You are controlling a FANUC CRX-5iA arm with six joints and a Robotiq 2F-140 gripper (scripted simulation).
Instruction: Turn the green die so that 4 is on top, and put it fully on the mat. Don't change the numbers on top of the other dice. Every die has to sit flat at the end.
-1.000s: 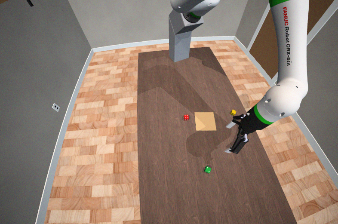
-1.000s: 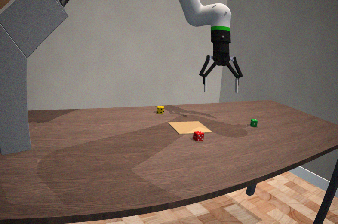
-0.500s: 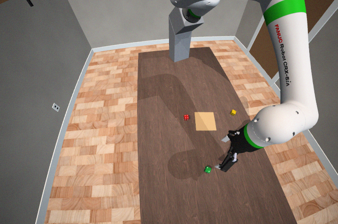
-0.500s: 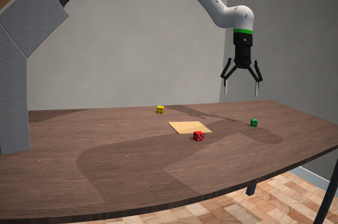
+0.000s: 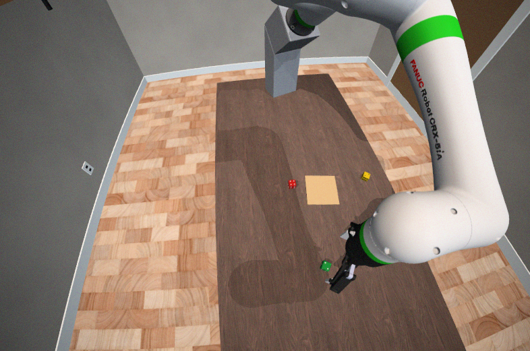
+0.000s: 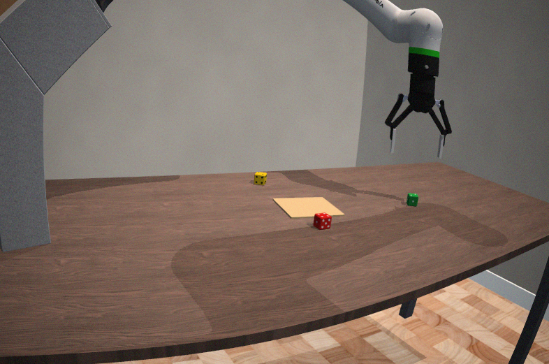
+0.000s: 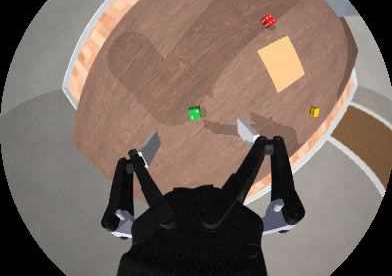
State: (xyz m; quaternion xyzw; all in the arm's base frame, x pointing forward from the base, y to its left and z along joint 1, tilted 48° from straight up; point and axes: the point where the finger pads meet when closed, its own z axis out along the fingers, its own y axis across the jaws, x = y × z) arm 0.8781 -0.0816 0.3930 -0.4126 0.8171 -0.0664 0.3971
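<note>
The green die is 10 mm ahead of my hand and 140 mm below it. Also, from my hand: tan mat (310 mm behind, 30 mm to the left, 150 mm below); then yellow die (360 mm behind, 250 mm to the left, 140 mm below); then red die (330 mm behind, 100 mm to the right, 140 mm below).
</note>
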